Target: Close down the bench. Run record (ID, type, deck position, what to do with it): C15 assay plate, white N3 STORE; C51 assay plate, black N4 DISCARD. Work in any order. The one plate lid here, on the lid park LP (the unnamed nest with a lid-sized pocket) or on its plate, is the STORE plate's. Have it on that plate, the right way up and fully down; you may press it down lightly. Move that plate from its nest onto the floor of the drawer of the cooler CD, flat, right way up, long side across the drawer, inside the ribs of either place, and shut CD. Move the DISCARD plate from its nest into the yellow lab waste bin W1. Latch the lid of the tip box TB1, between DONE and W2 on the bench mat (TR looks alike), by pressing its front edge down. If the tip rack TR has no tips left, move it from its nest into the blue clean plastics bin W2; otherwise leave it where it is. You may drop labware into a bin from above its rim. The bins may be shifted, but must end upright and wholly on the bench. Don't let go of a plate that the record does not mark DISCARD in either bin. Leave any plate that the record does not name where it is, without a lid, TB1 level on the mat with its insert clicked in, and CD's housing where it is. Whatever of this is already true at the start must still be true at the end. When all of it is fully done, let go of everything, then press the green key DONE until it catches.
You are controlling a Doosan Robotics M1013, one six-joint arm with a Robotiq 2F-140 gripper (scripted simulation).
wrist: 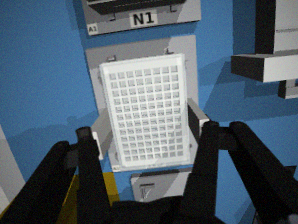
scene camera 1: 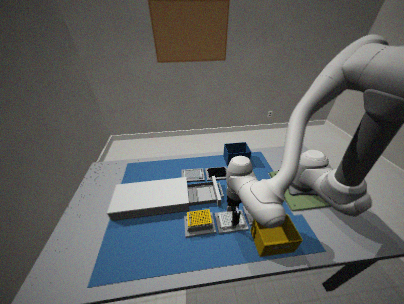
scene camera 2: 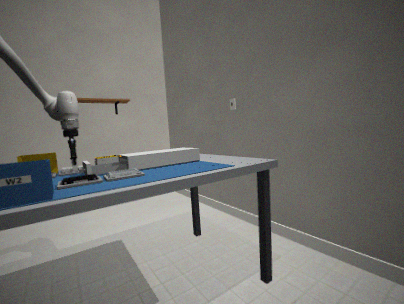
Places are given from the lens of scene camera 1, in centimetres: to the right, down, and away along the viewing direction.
cooler CD (scene camera 1: pixel 141 199): -35, 27, 100
yellow bin W1 (scene camera 1: pixel 285 238): 43, 44, 89
